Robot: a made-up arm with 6 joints.
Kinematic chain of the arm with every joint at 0, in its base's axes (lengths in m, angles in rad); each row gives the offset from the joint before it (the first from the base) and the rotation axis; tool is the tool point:
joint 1: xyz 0 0 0.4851 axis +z
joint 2: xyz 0.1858 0 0 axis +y
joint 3: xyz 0 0 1.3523 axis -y
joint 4: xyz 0 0 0.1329 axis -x
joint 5: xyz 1.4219 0 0 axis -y
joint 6: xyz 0.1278 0 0 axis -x
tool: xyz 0 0 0
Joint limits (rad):
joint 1: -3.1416..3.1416
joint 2: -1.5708..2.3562
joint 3: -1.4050..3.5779
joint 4: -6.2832..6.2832
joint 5: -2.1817..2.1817
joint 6: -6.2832..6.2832
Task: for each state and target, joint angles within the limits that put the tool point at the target. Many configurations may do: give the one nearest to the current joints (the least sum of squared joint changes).
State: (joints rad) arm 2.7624 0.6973 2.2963 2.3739 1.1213 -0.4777
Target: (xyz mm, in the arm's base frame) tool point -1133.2 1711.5 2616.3
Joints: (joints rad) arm 2.1233 0.8538 1.7874 2.4095 0.8901 -0.4777
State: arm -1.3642 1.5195 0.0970 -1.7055 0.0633 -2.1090
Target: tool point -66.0 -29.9 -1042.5
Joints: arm -1.5128 2.1315 -0.5367 -1.6930 0.5623 -2.1090
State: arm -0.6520 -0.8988 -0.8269 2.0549 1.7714 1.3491
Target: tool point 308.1 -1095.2 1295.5
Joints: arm -1.3941 -0.2790 -0.6853 2.0768 1.7028 1.3491
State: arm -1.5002 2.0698 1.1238 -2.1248 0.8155 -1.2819
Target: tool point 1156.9 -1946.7 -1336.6
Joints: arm -0.9992 2.0127 0.9906 -2.1458 0.8448 -1.2819
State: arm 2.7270 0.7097 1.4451 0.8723 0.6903 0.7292
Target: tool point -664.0 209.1 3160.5
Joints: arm 2.7358 0.5337 2.0958 0.8518 0.8153 0.7292
